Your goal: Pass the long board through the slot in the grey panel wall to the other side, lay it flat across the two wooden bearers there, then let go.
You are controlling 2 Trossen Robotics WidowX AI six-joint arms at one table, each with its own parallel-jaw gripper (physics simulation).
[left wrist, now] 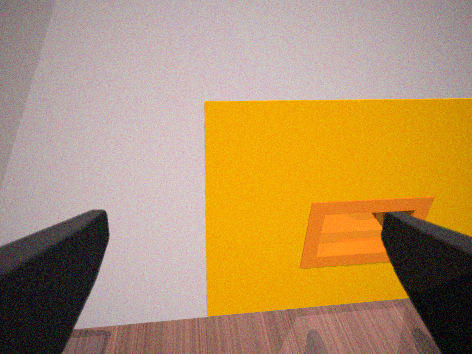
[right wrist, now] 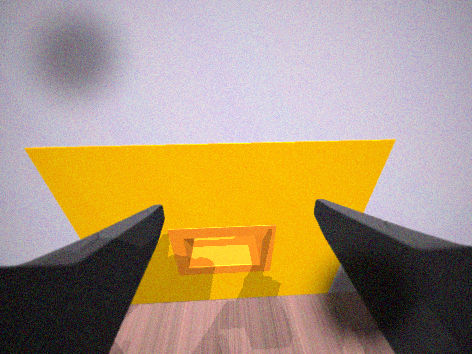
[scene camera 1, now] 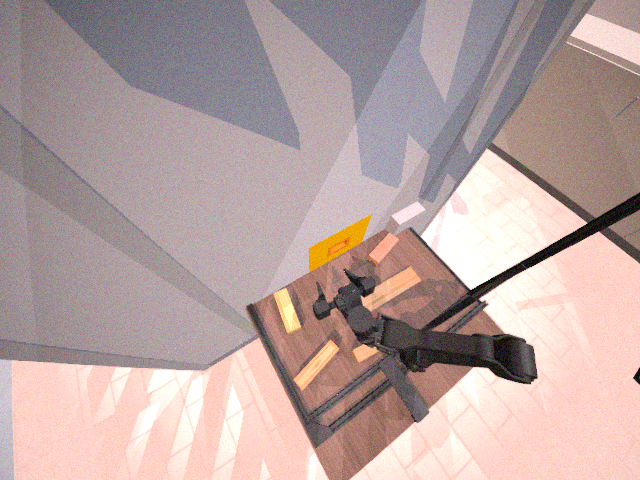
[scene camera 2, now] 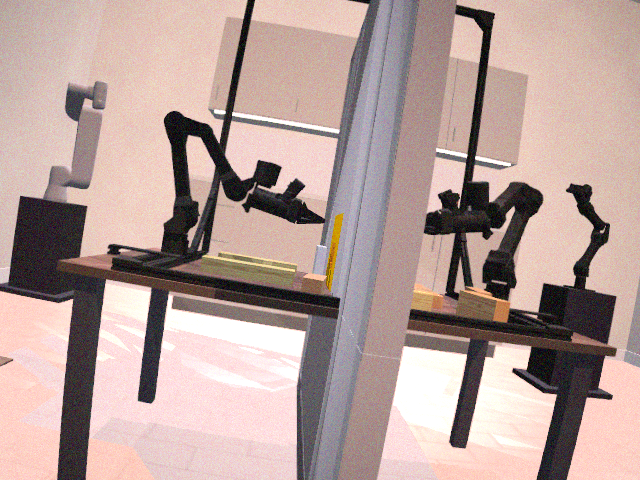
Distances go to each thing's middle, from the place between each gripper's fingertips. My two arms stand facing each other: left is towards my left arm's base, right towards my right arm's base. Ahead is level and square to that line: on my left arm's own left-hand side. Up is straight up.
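Labels:
Right hand: 1 cm past the orange-framed slot (left wrist: 340, 232), 9 cm above it and 6 cm to the right of it.
From my left hand, the orange-framed slot is 140 mm to the right, 110 mm below and 120 mm behind.

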